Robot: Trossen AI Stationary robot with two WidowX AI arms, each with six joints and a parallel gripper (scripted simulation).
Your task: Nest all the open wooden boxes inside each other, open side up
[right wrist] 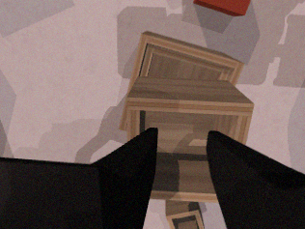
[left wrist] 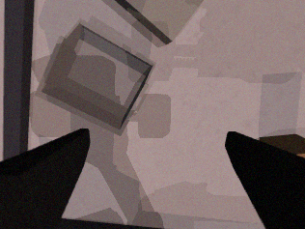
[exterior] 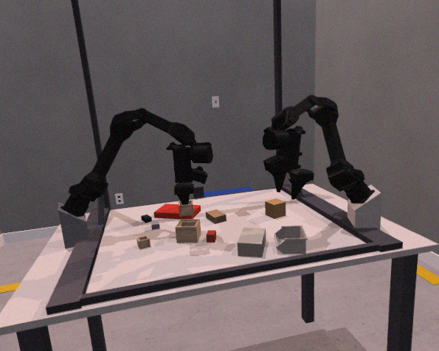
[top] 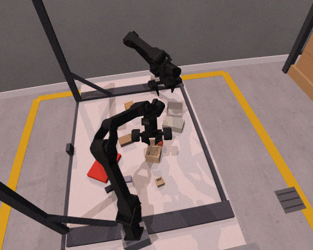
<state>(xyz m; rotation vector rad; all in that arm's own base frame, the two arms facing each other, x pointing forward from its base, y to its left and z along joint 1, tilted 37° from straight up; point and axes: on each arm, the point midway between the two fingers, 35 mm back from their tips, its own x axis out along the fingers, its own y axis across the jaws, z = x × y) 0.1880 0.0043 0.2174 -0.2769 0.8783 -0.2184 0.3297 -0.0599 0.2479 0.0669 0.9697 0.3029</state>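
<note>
The grey closed block lies 16 cm below my left hand, 12 cm to the right of it and 6 cm ahead of it. The rest, counted from my left hand: red cube: 26 cm to the right, 17 cm below, 2 cm behind; grey open box: 16 cm below, 6 cm ahead; brown cube: 22 cm behind, 16 cm below, 1 cm to the right.
The red cube is 140 mm below my right hand, 80 mm to the left of it and 20 mm ahead of it. The rest, counted from my right hand: grey closed block 220 mm to the left, 130 mm below, 100 mm ahead; then red slab 250 mm behind, 140 mm below, 80 mm to the right; then flat brown block 170 mm behind, 140 mm below, 90 mm to the left.
</note>
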